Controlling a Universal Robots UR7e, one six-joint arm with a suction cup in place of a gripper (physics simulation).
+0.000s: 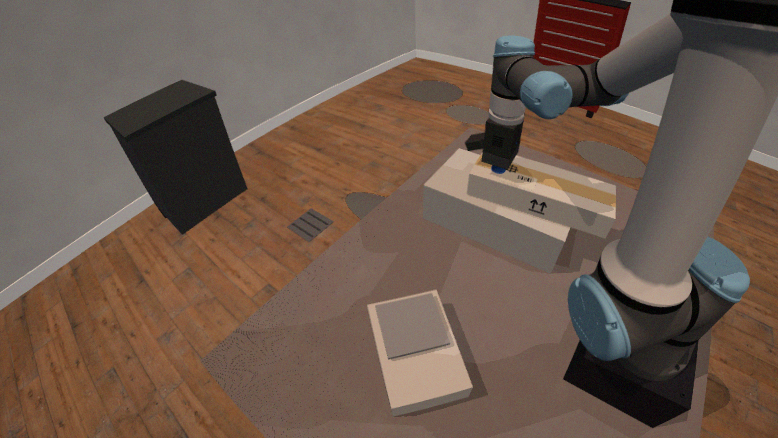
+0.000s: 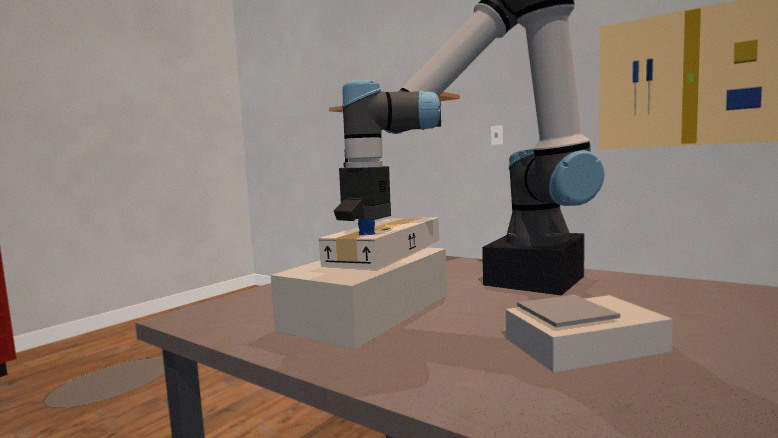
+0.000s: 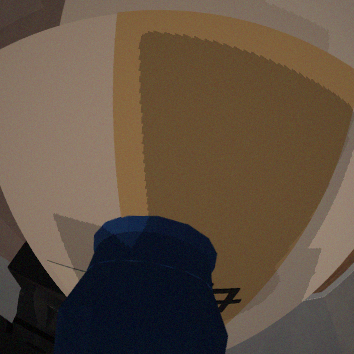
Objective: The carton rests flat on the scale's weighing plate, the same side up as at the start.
Labels:
white carton: image 1; image 2; image 3 232, 127
scale: image 1; image 2; not seen in image 3 (out of frame)
same spot on scale: (image 2: 562, 333) = (image 1: 373, 312)
same spot on white carton: (image 2: 395, 238) = (image 1: 505, 189)

